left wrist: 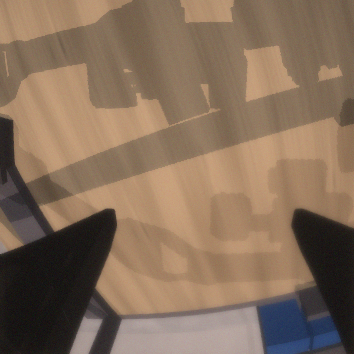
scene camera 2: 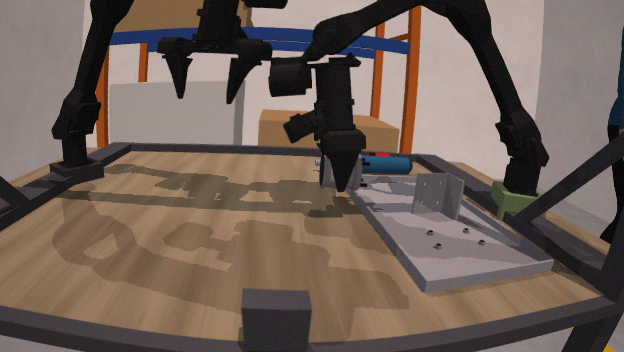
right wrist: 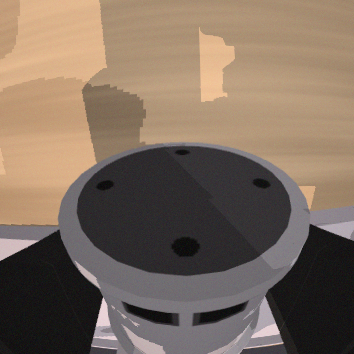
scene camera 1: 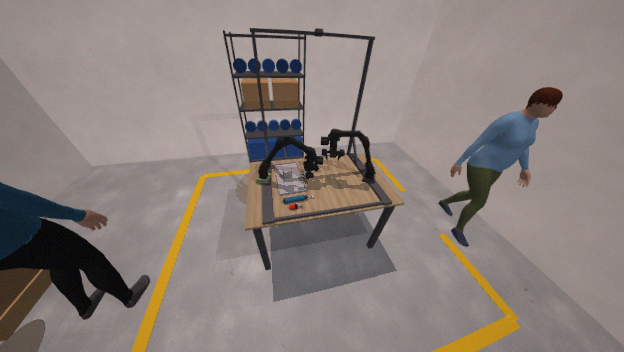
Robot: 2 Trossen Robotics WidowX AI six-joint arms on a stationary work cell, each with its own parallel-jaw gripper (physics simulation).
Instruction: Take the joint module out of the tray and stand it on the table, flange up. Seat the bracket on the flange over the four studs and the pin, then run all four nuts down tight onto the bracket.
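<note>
My right gripper (scene camera 1: 310, 175) (scene camera 2: 341, 186) (right wrist: 185, 232) is shut on the grey joint module (scene camera 2: 354, 172) (right wrist: 185, 287), holding it on its side by the tray's far left corner in scene camera 2. Its dark end face with four holes fills the middle of the right wrist view. The flange, studs and pin cannot be made out clearly. The tray (scene camera 1: 286, 189) (scene camera 2: 450, 276) holds the upright L-shaped bracket (scene camera 1: 287, 175) (scene camera 2: 431, 194) and several loose nuts (scene camera 2: 430, 233). My left gripper (scene camera 1: 333, 157) (scene camera 2: 205, 99) (left wrist: 205, 218) is open and empty, high above the table.
A blue driver (scene camera 1: 295, 199) (scene camera 2: 388, 164) lies beyond the tray in scene camera 2, with a red tool (scene camera 1: 293, 206) (scene camera 2: 378, 154) behind it. A green block (scene camera 1: 263, 179) (scene camera 2: 511, 204) is at the right arm's base. Dark rails (scene camera 2: 200, 147) (scene camera 1: 330, 212) run along the table edges.
</note>
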